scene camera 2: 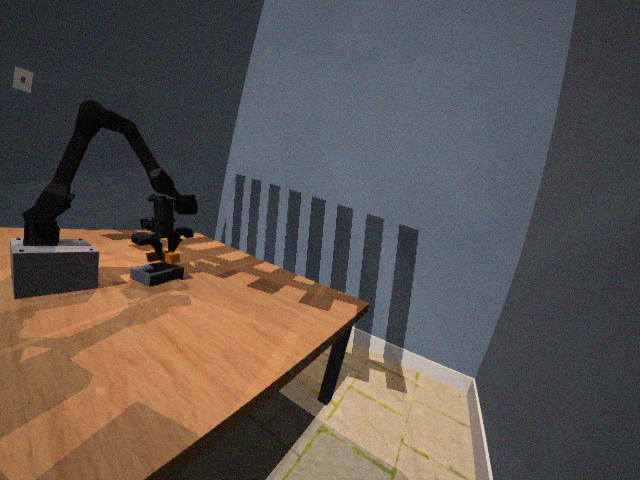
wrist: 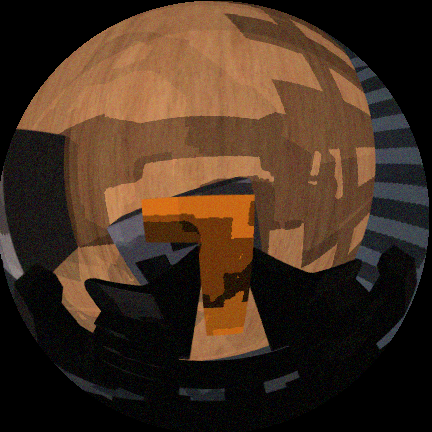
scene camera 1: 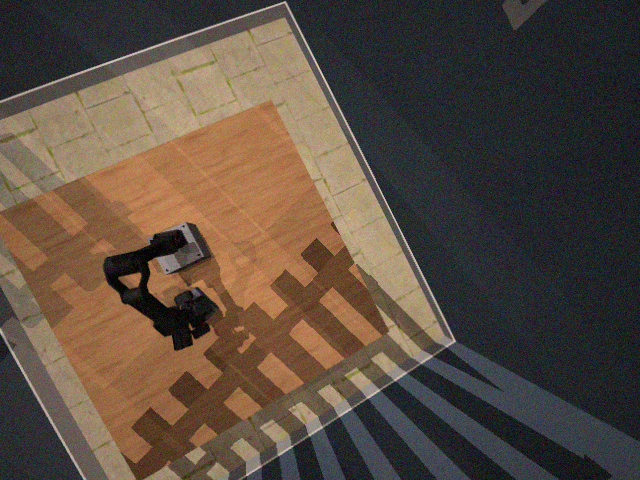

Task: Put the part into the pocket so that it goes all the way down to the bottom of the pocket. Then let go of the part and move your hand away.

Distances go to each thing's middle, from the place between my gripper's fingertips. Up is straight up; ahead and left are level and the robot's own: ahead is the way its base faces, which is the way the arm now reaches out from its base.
Now: the orange part [wrist: 223,225] 20 mm behind my hand, 10 mm to the right of it and 10 mm above it. The rest, counted from my hand: pocket block [scene camera 2: 152,274] (20 mm behind, 10 mm to the right, 40 mm below).
